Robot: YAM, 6 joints.
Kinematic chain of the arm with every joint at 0, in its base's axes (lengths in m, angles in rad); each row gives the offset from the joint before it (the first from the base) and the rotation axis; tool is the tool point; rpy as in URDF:
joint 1: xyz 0 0 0.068 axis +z
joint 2: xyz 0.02 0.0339 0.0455 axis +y
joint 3: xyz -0.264 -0.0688 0 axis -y
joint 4: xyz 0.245 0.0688 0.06 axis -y
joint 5: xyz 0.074 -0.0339 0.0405 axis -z
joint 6: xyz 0.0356 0 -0.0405 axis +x
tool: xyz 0 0 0 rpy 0 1.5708 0
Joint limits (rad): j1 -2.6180..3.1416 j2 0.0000..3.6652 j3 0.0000..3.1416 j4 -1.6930..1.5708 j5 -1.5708..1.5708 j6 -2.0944..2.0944
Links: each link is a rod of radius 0.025 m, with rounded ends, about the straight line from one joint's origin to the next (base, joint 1, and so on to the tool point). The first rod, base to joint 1, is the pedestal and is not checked.
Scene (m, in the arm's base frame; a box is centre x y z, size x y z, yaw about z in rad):
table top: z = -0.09
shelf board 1: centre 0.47 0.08 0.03 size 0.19 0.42 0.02 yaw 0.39
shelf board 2: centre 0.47 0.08 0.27 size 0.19 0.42 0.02 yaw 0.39
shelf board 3: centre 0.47 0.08 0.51 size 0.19 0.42 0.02 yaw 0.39
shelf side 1: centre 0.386 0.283 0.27 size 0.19 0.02 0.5 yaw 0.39
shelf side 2: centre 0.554 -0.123 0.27 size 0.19 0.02 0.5 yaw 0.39
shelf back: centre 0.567 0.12 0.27 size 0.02 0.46 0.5 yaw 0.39
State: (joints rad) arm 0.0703 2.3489 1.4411 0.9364 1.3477 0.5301
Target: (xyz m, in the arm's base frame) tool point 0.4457 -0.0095 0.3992
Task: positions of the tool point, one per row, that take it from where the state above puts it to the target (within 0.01 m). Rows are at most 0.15 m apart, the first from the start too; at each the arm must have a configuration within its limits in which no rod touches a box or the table.
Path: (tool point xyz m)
1: 0.4400 -0.0277 0.1512
2: 0.3869 -0.0496 0.1513
3: 0.3286 -0.0654 0.1477
4: 0.3507 -0.0651 0.2691
5: 0.3216 -0.0605 0.3992
6: 0.3861 -0.0392 0.4056
7: 0.4457 -0.0095 0.3992

